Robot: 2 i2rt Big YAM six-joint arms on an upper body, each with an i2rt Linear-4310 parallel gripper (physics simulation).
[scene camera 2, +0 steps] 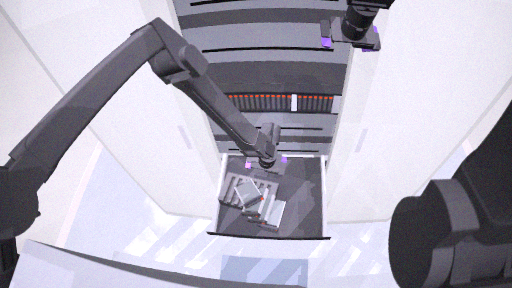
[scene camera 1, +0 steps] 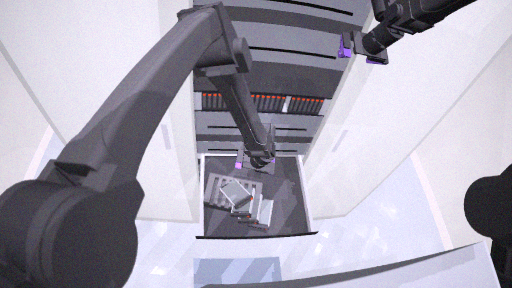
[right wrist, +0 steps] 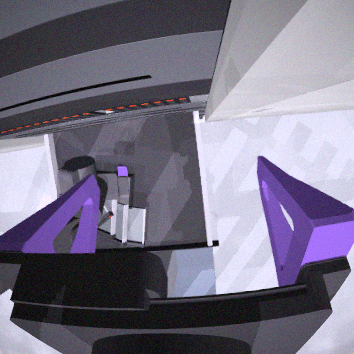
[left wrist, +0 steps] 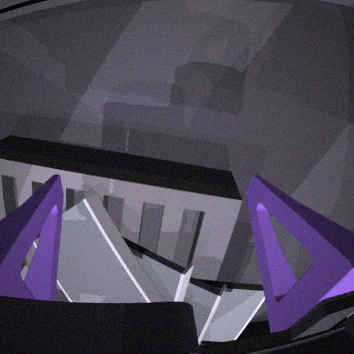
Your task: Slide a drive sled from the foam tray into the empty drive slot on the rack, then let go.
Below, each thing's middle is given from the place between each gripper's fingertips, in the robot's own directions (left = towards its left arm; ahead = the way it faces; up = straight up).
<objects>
Now: the dark shelf (scene camera 2: pixel 300 187) 630 mm below my right hand, 210 mm to the left of it and 110 mm behind it. Also, from my right hand: ribbed foam tray (left wrist: pixel 183 212) 600 mm below, 300 mm to the left, 120 mm behind.
The ribbed foam tray lies 80 mm behind my left hand, 70 mm to the left of it and 90 mm below it. Round my left hand: dark shelf (70 mm behind, 30 mm to the right, 110 mm below).
</objects>
